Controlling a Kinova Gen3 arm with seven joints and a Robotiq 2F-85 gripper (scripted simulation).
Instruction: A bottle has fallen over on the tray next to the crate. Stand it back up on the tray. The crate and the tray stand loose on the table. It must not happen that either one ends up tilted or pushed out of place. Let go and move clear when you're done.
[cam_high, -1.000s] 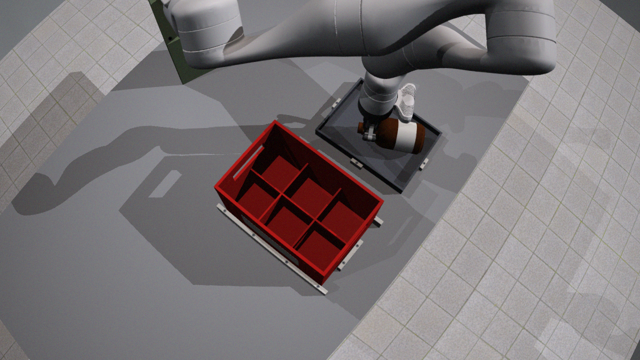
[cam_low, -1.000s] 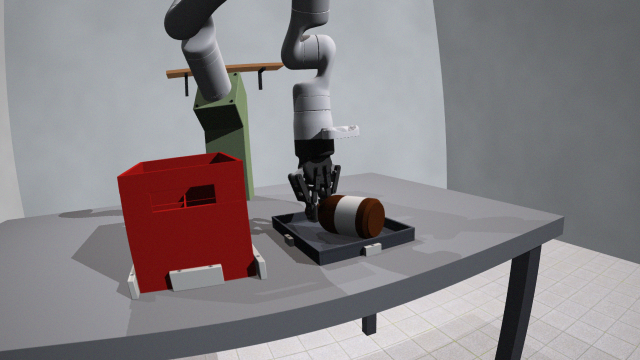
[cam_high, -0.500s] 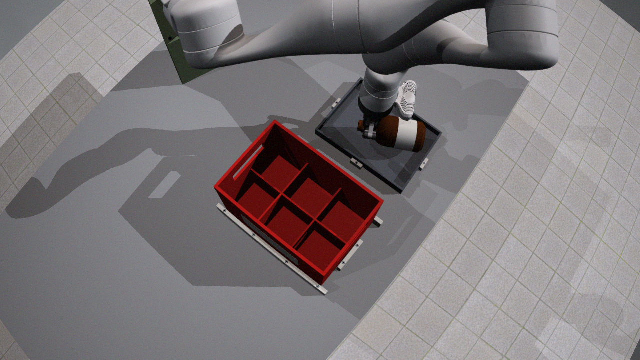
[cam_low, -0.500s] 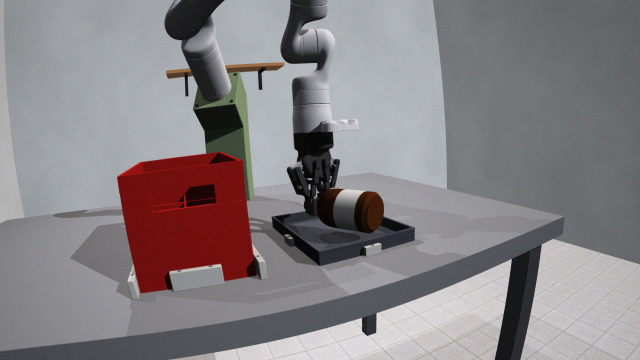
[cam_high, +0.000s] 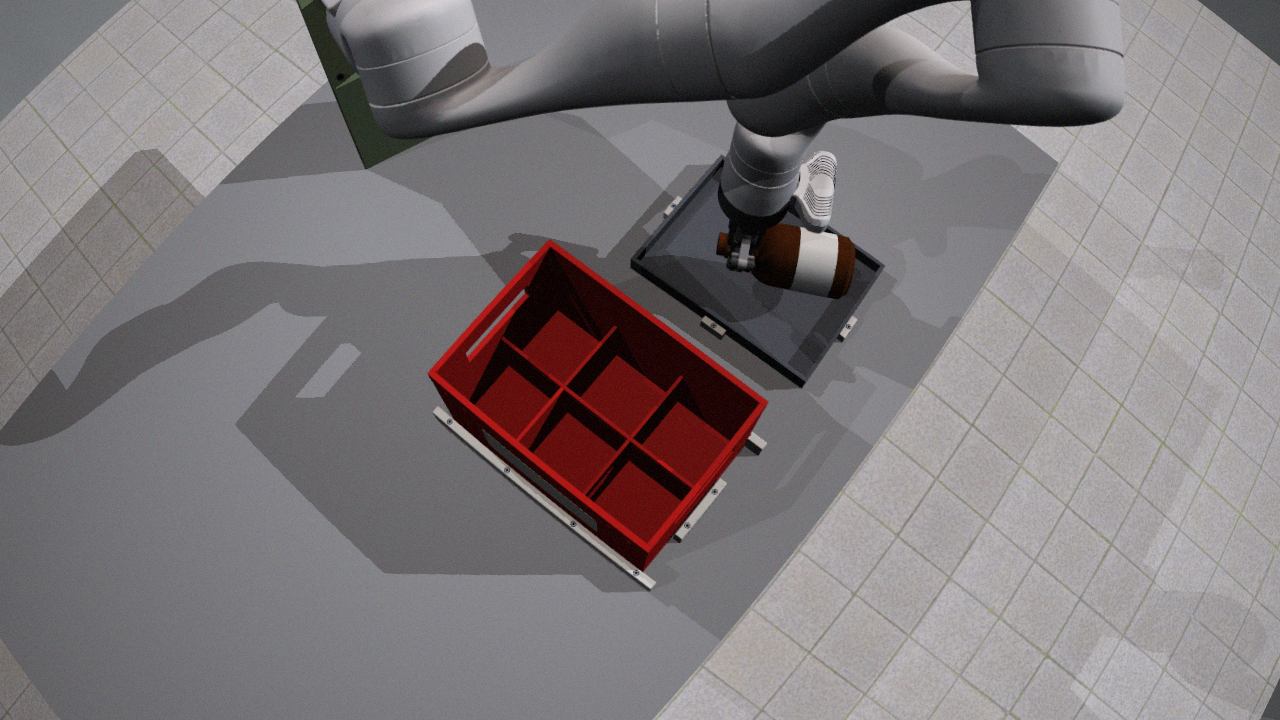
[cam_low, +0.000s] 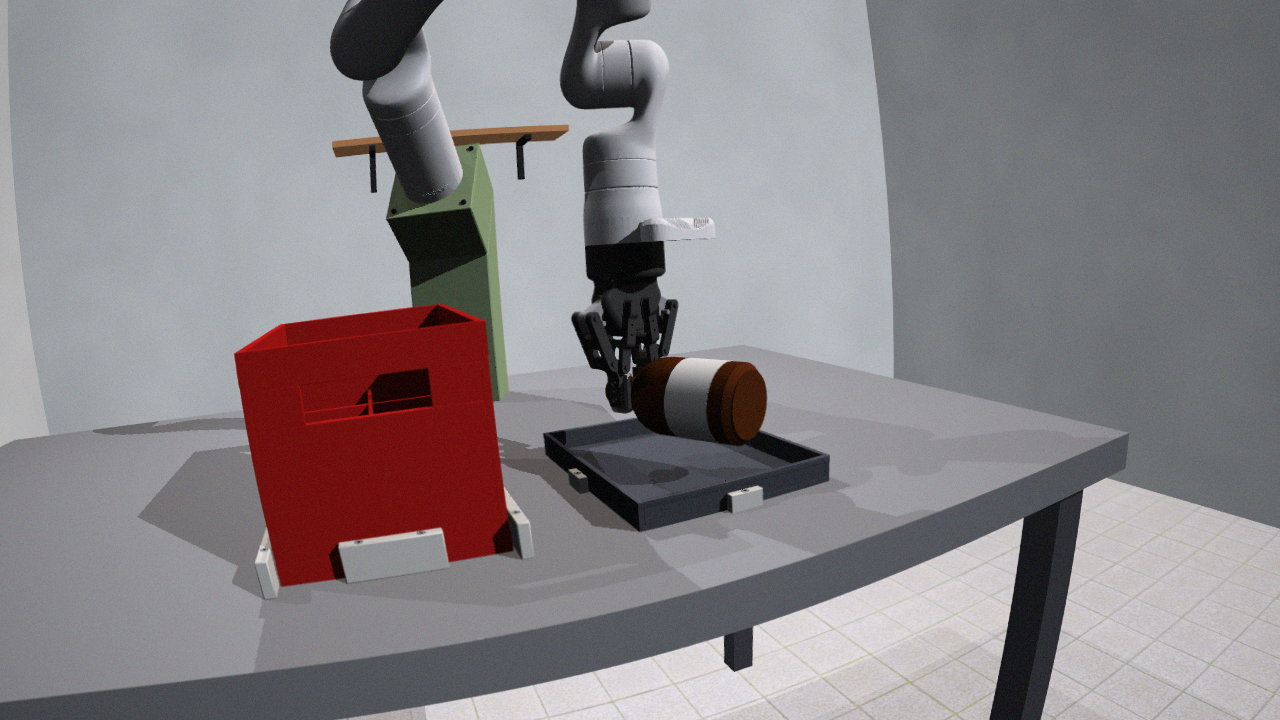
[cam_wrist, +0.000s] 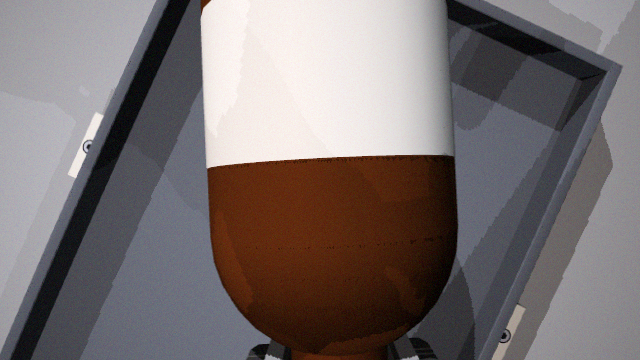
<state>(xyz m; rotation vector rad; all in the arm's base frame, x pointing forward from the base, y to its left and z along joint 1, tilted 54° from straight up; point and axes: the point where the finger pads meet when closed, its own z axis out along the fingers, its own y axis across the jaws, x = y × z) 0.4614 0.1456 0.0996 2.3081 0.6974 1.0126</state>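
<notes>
The bottle lies 50 mm ahead of my hand and 20 mm to the left of it. Round my hand: red crate (250 mm to the right, 20 mm behind); then tray (70 mm below, 30 mm to the left, 20 mm ahead).
</notes>
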